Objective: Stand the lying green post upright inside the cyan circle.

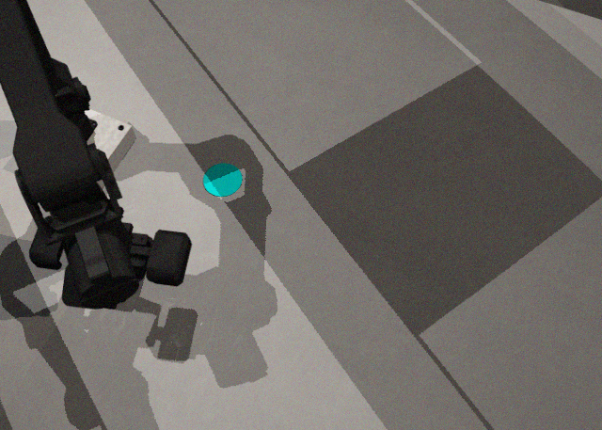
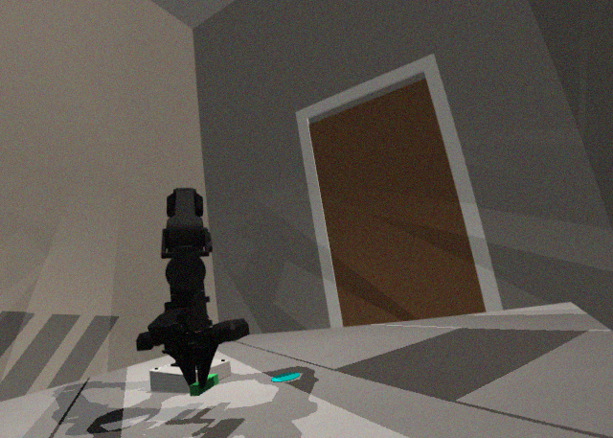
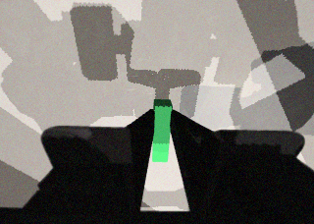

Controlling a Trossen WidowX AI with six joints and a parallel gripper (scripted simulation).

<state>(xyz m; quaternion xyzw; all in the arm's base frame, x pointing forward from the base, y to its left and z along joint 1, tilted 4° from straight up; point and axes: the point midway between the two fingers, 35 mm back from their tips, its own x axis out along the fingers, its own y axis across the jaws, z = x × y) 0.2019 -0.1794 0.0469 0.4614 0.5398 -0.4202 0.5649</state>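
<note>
My gripper tip is 20 cm to the right of the cyan circle, 4 cm short of it and 4 cm above it. The rest, counted from my gripper tip: green post (2 cm to the left).
</note>
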